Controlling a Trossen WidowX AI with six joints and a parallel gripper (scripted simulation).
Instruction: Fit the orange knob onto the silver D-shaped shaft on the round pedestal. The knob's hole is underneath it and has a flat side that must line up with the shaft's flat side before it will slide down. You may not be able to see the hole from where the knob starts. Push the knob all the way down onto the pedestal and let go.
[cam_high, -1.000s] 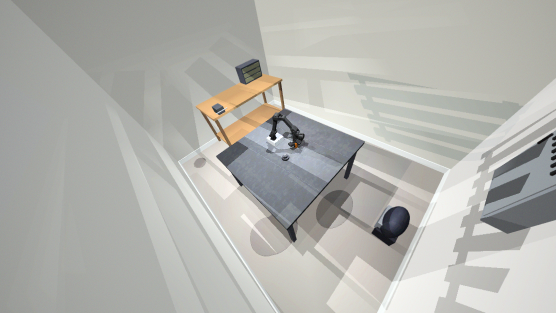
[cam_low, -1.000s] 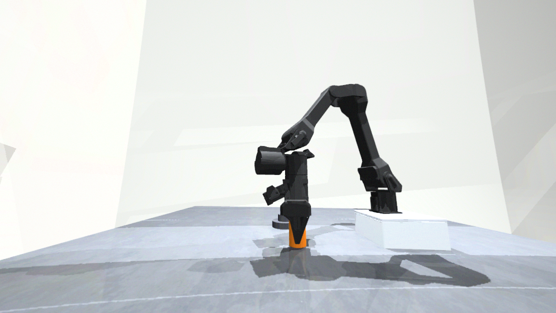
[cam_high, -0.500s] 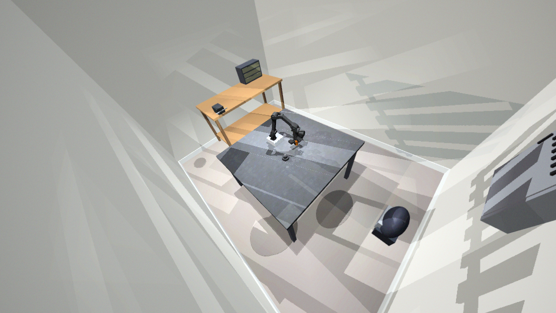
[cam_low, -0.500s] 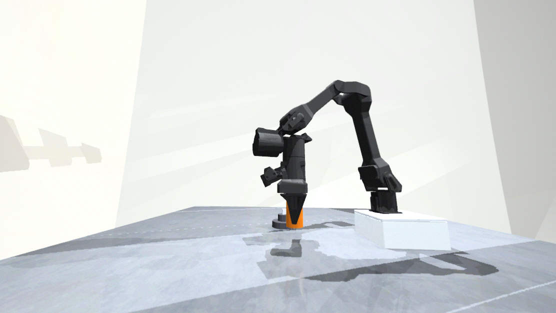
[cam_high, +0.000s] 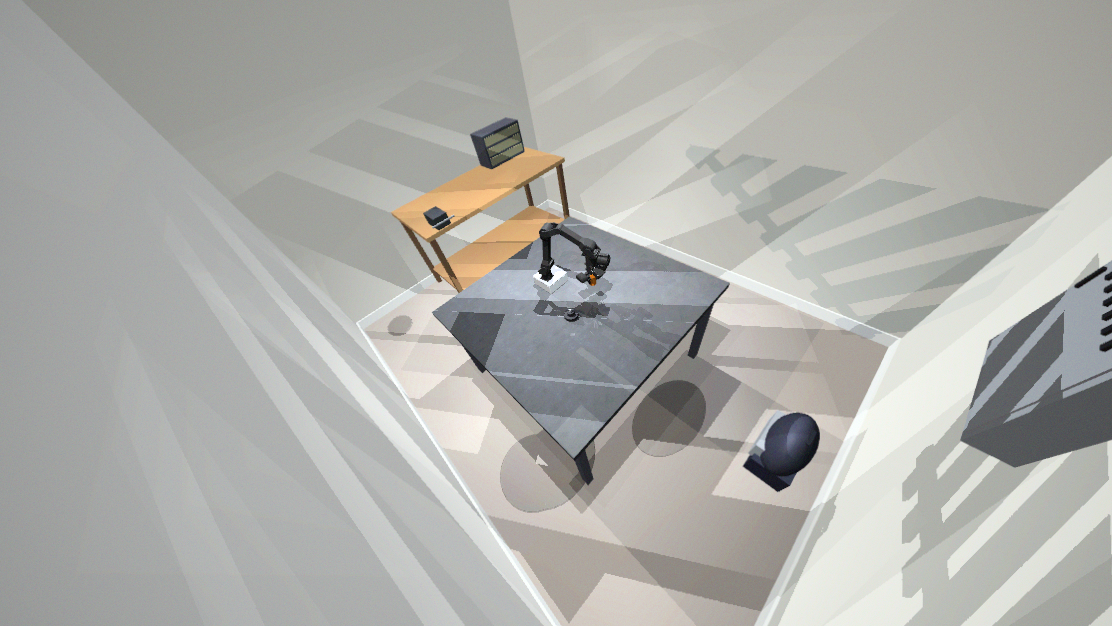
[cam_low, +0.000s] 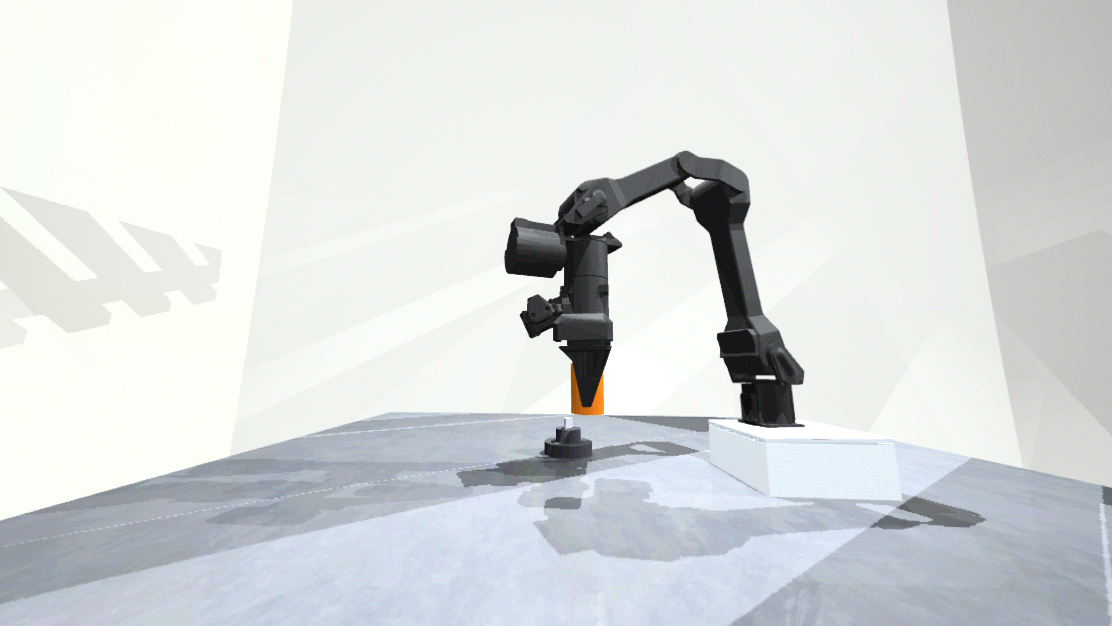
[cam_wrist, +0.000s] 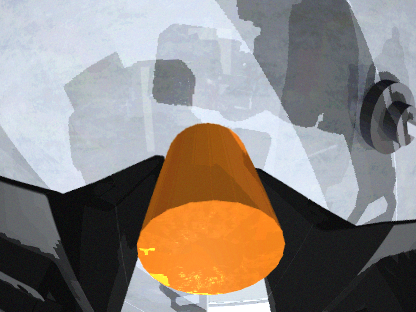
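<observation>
The round pedestal lies 21 cm to the right of my gripper tip, 7 cm below it and 2 cm behind it. Round my gripper tip: orange knob (3 cm above).
</observation>
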